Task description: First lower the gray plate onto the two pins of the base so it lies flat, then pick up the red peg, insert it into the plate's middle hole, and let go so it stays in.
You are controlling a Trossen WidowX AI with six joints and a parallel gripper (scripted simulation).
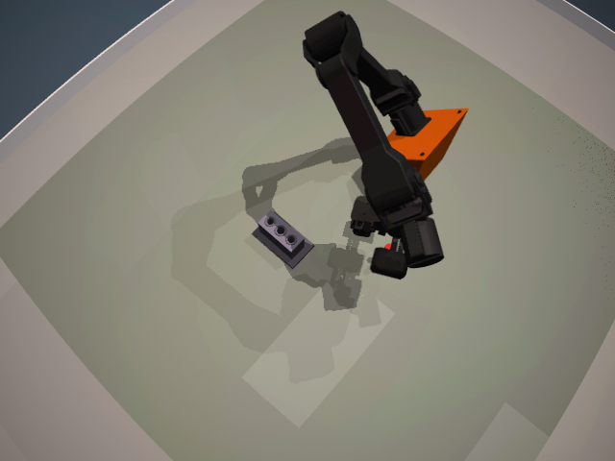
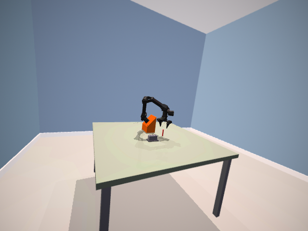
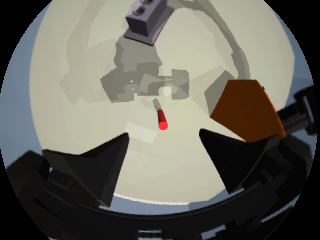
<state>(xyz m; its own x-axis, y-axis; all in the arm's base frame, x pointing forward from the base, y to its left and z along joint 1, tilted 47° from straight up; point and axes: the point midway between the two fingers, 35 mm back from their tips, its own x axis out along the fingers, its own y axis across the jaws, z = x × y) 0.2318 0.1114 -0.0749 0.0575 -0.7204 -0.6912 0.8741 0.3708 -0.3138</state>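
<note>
My gripper tip is now 7 cm above the red peg. The rest, counted from my gripper tip: base (18 cm to the right, 12 cm ahead, 10 cm below); gray plate (18 cm to the right, 12 cm ahead, 6 cm below).
</note>
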